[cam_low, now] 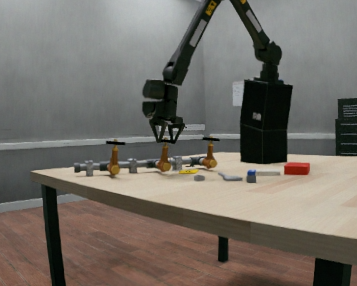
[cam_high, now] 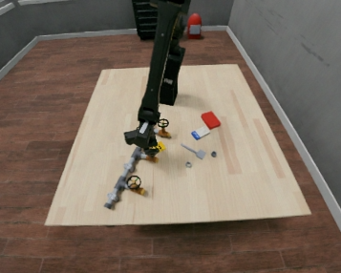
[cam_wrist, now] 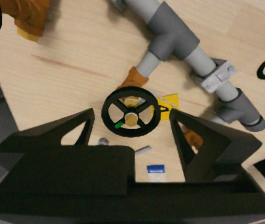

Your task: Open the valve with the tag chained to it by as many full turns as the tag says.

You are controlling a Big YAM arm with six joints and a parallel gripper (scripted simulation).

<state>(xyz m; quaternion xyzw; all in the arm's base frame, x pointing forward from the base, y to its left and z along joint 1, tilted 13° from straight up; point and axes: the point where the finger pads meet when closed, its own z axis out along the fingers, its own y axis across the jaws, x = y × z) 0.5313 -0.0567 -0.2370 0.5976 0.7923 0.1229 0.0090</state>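
My hand is 12 cm above the yellow tag, 9 cm past it and 3 cm to the right of it. Round my hand: blue-and-white block: 30 cm to the left, 18 cm behind, 11 cm below; then grey flat tool: 25 cm to the left, 11 cm below, 5 cm behind; then grey part: 35 cm to the left, 11 cm below, 2 cm behind.
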